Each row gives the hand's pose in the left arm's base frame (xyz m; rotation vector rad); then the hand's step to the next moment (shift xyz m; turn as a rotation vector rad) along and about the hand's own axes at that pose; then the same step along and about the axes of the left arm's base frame.
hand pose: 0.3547 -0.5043 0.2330 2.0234 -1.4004 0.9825
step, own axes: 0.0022 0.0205 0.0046 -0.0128 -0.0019 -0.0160
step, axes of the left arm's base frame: -0.0174 -0.0119 -0.0013 -0.0055 0.0198 0.0000
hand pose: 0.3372 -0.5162 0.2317 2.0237 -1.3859 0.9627
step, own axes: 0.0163 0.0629 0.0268 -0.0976 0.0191 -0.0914
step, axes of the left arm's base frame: -0.0478 -0.0515 -0.0032 -0.0652 0.1168 -0.0190
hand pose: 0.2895 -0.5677 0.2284 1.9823 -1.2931 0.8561
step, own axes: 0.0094 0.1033 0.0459 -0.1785 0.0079 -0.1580
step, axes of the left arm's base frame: -0.0848 -0.0751 -0.0053 -0.0923 0.2155 -0.0441
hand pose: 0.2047 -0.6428 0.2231 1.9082 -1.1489 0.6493
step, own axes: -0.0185 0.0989 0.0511 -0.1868 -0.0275 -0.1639
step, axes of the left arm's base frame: -0.0952 -0.0604 -0.0054 -0.0647 0.2339 -0.0601
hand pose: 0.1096 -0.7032 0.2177 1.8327 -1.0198 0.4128
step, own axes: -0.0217 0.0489 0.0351 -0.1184 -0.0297 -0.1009
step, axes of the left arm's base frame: -0.0568 -0.0294 -0.0026 -0.0318 0.1480 -0.0467
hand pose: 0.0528 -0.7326 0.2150 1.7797 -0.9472 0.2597
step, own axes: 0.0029 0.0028 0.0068 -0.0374 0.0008 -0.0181
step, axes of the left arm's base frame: -0.0018 -0.0077 0.0008 -0.0207 0.0334 -0.0135
